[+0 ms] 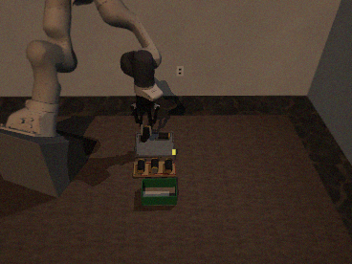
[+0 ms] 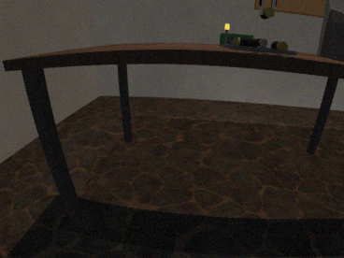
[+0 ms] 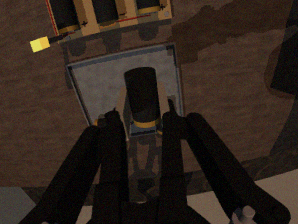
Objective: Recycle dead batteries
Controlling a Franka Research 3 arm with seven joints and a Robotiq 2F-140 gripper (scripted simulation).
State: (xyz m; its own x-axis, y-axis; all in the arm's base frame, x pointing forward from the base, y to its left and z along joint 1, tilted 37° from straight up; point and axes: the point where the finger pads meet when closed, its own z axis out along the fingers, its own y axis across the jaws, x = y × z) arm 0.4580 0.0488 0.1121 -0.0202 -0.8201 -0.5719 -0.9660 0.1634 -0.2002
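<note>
Now: the green recycling box 280 mm to the right of my hand, 140 mm below it and 70 mm ahead of it. Also, from my hand: grey tray (150 mm below, 60 mm to the left, 40 mm ahead); yellow bulb (130 mm ahead, 80 mm to the right, 80 mm below).
</note>
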